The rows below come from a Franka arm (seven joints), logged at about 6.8 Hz.
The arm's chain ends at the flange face. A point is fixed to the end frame.
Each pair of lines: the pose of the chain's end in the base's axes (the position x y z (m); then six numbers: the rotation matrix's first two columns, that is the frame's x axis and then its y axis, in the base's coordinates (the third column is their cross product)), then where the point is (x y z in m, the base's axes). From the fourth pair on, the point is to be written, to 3 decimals.
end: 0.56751 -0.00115 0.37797 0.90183 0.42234 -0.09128 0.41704 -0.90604 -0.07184
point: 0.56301 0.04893 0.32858
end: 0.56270 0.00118 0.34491 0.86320 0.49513 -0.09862 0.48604 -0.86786 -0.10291
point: 0.55316 0.05188 0.29690
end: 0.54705 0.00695 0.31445 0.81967 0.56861 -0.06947 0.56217 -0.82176 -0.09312
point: 0.53459 0.05704 0.26646
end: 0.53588 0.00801 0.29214 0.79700 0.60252 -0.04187 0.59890 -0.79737 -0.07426
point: 0.523 0.058 0.244
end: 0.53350 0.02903 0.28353 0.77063 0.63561 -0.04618 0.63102 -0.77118 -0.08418
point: 0.518 0.078 0.236
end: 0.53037 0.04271 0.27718 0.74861 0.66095 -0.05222 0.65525 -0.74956 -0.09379
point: 0.513 0.092 0.230
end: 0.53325 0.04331 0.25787 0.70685 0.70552 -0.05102 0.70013 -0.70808 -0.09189
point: 0.513 0.091 0.210
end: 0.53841 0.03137 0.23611 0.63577 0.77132 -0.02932 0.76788 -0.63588 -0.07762
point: 0.515 0.077 0.188
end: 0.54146 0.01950 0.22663 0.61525 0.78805 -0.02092 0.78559 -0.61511 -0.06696
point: 0.517 0.065 0.178
